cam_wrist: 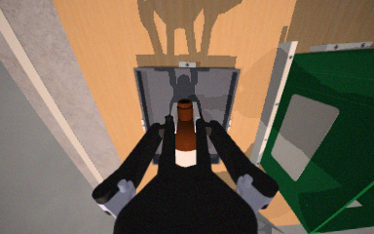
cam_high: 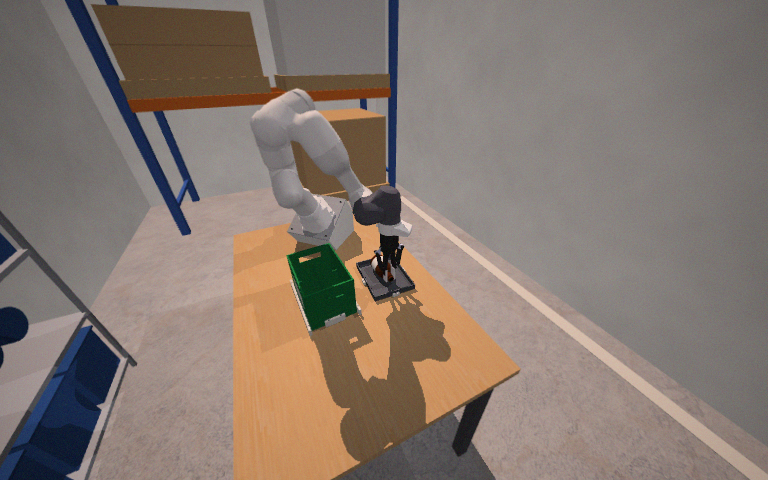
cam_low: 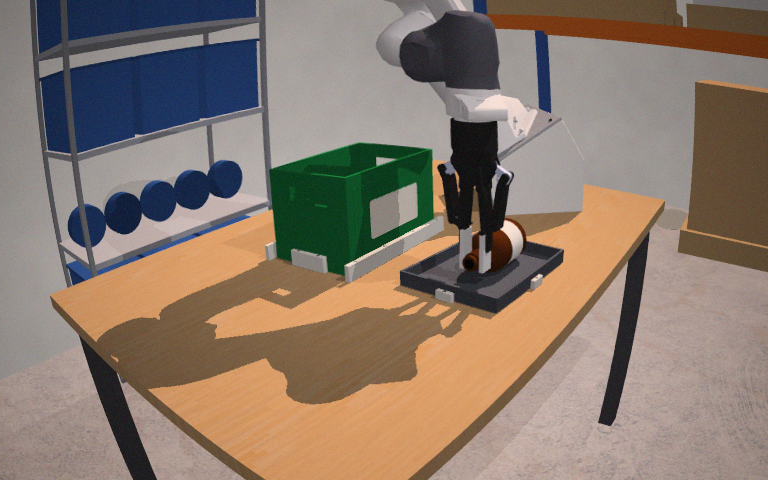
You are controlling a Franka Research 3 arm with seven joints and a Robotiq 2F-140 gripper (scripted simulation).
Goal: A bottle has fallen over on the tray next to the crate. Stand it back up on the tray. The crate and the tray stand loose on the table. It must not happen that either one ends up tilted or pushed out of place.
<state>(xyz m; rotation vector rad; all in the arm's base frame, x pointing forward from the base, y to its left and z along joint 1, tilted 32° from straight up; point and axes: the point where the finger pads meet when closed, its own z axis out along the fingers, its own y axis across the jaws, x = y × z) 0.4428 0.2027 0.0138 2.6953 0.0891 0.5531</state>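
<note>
My gripper is now 6 cm past the brown bottle and 2 cm above it. Also, from my hand: dark tray: 5 cm behind, 5 cm below; then green crate: 4 cm behind, 29 cm to the right, 2 cm above.
</note>
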